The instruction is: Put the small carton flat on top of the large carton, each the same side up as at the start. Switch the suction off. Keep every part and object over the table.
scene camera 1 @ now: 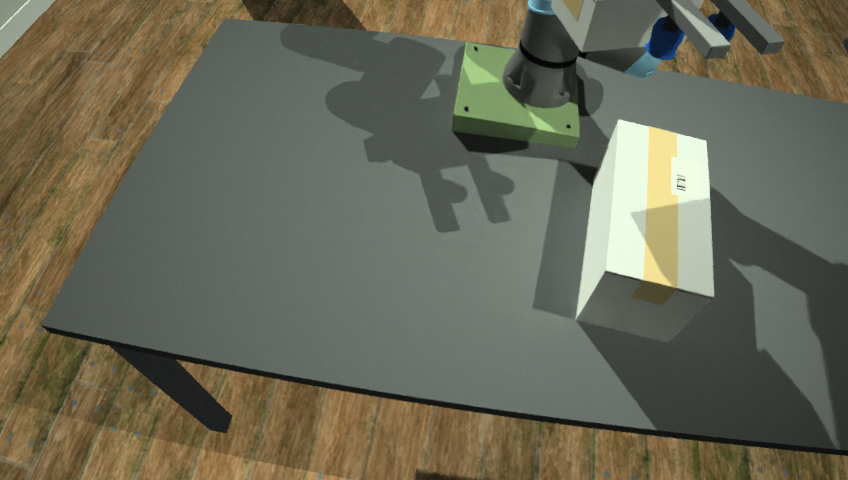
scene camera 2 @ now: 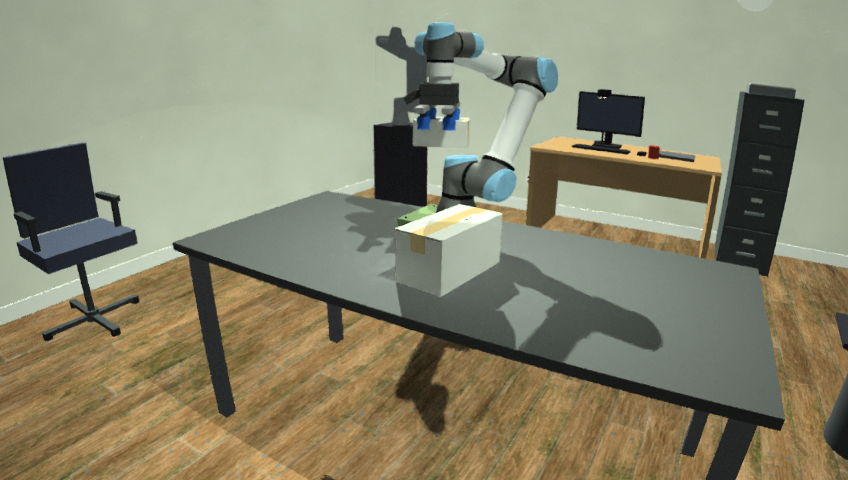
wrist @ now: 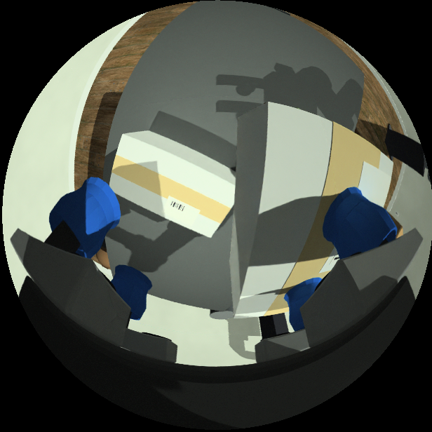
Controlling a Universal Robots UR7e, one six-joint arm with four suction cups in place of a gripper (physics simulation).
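Where they show: hand, tool point: (scene camera 1: 657,13) (scene camera 2: 439,125); arm's base, link origin: (scene camera 1: 538,83).
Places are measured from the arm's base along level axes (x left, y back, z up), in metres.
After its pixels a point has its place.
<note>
The large carton (scene camera 1: 626,196) {x 0.155, y -0.365, z 0.120 m} (scene camera 2: 470,255) {x 0.285, y -0.370, z 0.039 m} (wrist: 170,185), white with a tan tape strip and a barcode label on top, stands on the dark grey table (scene camera 1: 238,237) {x -0.443, y -0.499, z -0.034 m} (scene camera 2: 702,333) {x 0.907, y -0.307, z -0.034 m}. My gripper (scene camera 1: 693,34) (scene camera 2: 437,121) {x 0.112, y -0.280, z 0.366 m} (wrist: 220,240) has blue suction cups and is shut on the small carton (scene camera 1: 624,23) {x 0.079, y -0.278, z 0.342 m} (scene camera 2: 440,137) {x 0.106, y -0.264, z 0.331 m} (wrist: 295,150). The small carton is white with tan tape and hangs roughly level, high above the table. In scene camera 2 it is above and behind the large carton. In scene camera 1 its upper part is cut off. The cups' contact faces are hidden.
The arm's base stands on a green plate (scene camera 1: 487,89) {x -0.098, y -0.057, z 0.006 m} (scene camera 2: 416,215) {x -0.119, y -0.080, z 0.007 m} beside the large carton. The arm's links rise behind the carton in scene camera 2. A black cabinet (scene camera 2: 399,166), a desk (scene camera 2: 630,178) with a monitor and a chair (scene camera 2: 77,237) stand off the table.
</note>
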